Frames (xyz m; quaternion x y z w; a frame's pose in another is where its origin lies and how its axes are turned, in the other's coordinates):
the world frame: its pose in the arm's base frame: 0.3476 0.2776 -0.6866 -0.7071 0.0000 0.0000 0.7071
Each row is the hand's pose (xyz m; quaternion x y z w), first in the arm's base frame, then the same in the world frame.
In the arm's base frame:
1: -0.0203 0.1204 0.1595 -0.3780 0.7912 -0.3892 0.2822
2: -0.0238 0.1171 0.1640 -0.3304 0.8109 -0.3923 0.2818
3: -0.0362 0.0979 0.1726 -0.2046 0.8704 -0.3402 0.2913
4: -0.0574 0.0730 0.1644 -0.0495 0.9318 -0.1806 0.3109
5: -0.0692 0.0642 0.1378 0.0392 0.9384 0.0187 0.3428
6: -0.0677 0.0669 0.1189 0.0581 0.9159 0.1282 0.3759
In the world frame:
1: -0.3679 -0.8461 -0.1572 -0.0677 0.8347 0.2843 0.4668
2: -0.3714 -0.8506 -0.1605 -0.0344 0.8508 0.2960 0.4329
3: -0.3838 -0.8592 -0.1797 0.0613 0.8560 0.3749 0.3506
4: -0.4050 -0.8510 -0.2046 0.1848 0.7866 0.5312 0.2548
5: -0.4168 -0.8244 -0.2134 0.2701 0.6503 0.6768 0.2147
6: -0.4153 -0.8055 -0.2107 0.3069 0.5570 0.7383 0.2247

